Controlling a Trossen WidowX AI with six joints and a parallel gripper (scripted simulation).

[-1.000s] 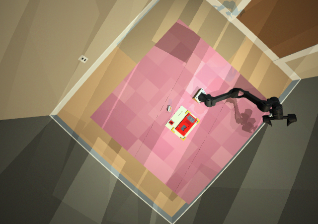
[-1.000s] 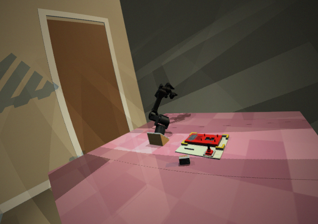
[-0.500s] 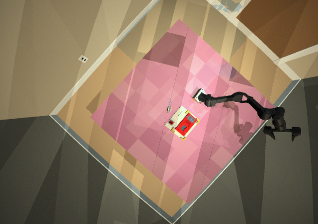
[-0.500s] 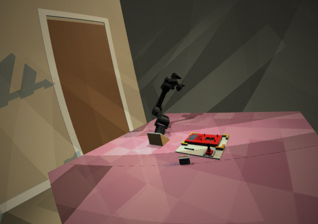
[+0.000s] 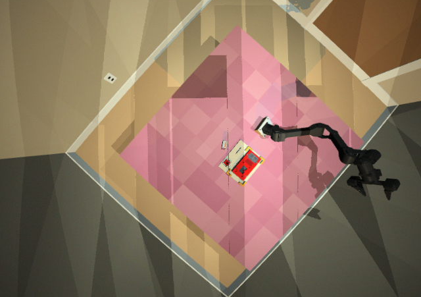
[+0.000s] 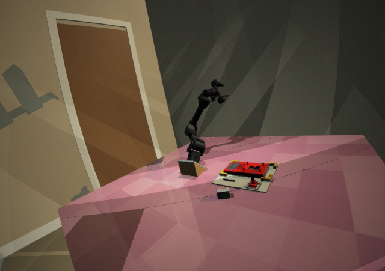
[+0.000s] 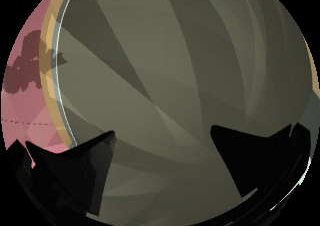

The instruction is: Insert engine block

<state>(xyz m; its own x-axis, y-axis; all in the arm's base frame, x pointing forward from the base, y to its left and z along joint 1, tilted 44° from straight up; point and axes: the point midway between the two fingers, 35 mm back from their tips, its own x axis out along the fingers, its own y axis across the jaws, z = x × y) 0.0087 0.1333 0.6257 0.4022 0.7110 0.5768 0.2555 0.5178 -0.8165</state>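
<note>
The engine block is 700 mm to the right of my gripper tip, 400 mm below it and 270 mm ahead of it. The rest, counted from my gripper tip: cream base board 500 mm to the right, 400 mm below, 300 mm ahead; dark upright peg 600 mm to the right, 380 mm below, 360 mm ahead.
</note>
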